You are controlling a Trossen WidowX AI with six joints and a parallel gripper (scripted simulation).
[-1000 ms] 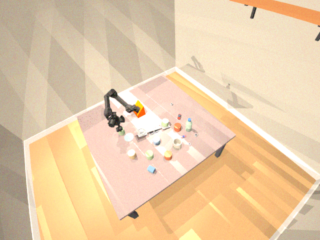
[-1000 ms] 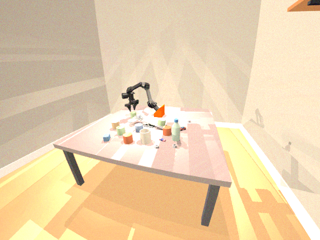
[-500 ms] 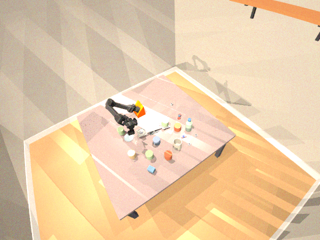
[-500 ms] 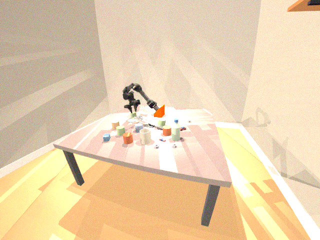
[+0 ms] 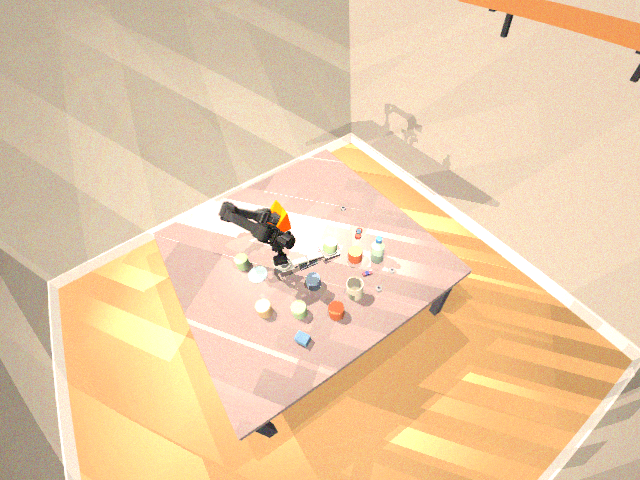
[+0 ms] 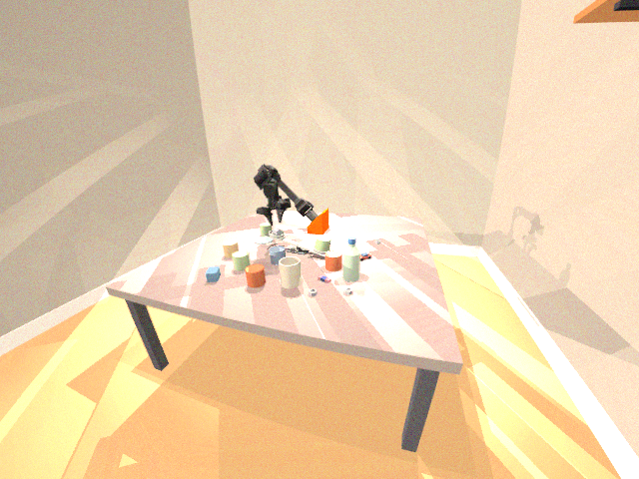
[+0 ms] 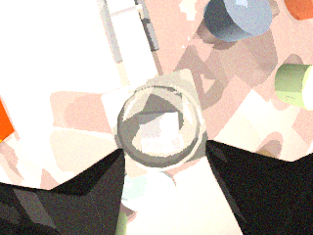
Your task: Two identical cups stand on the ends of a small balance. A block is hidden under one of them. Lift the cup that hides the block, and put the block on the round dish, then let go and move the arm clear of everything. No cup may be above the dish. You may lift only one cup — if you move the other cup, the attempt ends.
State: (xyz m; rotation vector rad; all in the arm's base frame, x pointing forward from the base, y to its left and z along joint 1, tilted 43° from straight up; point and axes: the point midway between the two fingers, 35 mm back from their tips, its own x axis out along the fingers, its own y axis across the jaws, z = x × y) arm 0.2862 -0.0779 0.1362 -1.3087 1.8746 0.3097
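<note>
Now: gripper tip 90 mm past the round dish, 120 mm to the left of it and 130 mm above it. From my gripper tip the other things lie so: yellow cup 100 mm ahead, 190 mm to the right, 90 mm below; blue cup 160 mm ahead, 70 mm to the left, 90 mm below; beige mug 330 mm ahead, 170 mm to the left, 90 mm below.
</note>
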